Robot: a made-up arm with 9 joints. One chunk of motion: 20 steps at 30 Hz.
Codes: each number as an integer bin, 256 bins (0 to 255) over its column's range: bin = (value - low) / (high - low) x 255, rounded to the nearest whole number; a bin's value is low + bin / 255 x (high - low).
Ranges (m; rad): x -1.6..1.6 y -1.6..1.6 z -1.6..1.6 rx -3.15..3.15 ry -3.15..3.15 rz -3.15..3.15
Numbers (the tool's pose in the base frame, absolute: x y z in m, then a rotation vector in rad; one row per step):
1: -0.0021 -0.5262 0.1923 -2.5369 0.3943 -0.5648
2: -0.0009 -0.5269 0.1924 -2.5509 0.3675 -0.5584
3: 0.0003 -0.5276 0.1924 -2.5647 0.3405 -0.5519
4: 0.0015 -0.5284 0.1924 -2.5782 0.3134 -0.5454
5: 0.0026 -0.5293 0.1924 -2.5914 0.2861 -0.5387
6: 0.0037 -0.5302 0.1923 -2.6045 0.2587 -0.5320
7: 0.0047 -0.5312 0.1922 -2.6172 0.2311 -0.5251
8: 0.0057 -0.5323 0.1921 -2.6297 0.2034 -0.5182
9: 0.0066 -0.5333 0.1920 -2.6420 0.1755 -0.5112
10: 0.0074 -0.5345 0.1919 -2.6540 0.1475 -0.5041
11: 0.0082 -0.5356 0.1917 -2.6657 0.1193 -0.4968
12: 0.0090 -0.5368 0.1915 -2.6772 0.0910 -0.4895
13: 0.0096 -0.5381 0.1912 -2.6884 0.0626 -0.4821
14: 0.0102 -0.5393 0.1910 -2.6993 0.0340 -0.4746
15: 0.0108 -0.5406 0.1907 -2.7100 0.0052 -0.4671
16: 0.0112 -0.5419 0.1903 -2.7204 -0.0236 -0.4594
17: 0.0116 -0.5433 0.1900 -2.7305 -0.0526 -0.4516
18: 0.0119 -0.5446 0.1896 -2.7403 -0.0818 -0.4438
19: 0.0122 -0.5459 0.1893 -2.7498 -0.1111 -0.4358
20: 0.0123 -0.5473 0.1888 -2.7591 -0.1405 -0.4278
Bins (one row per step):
1: 127 86 143 25 143 105
2: 127 86 143 24 142 105
3: 128 85 143 24 141 105
4: 128 85 143 23 140 105
5: 128 85 143 23 139 106
6: 128 85 143 22 138 106
7: 128 85 143 22 137 106
8: 128 85 143 21 136 107
9: 128 85 143 21 135 107
10: 128 85 143 20 133 107
11: 128 85 143 20 132 107
12: 128 85 143 19 131 108
13: 128 85 143 19 130 108
14: 128 85 143 18 129 108
15: 128 84 143 18 128 109
16: 128 84 143 17 127 109
17: 128 84 143 17 125 109
18: 128 84 143 17 124 110
19: 128 84 143 16 123 110
20: 128 84 143 16 122 110

